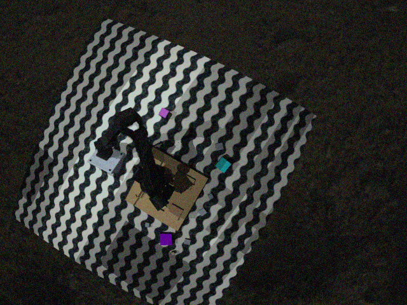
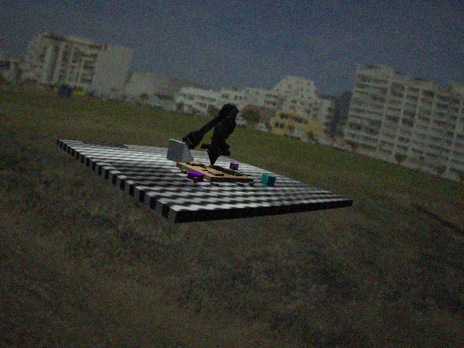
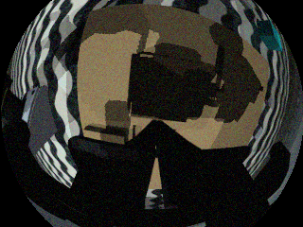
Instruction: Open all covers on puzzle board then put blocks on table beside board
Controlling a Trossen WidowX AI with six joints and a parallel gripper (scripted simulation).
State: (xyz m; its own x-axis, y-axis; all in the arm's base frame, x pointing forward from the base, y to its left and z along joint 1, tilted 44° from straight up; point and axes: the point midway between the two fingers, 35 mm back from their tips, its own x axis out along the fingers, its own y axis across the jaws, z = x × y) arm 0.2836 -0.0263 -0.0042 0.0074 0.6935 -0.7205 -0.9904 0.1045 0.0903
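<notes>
My gripper tip is now 40 mm short of the tan puzzle board, 20 mm to the left of it and 20 mm above it. The rest, counted from my gripper tip: grey bit (260 mm to the left, 210 mm ahead, 30 mm below); then teal block (250 mm ahead, 180 mm to the left, 10 mm below); then purple block (250 mm to the right, 140 mm ahead, 30 mm below).
</notes>
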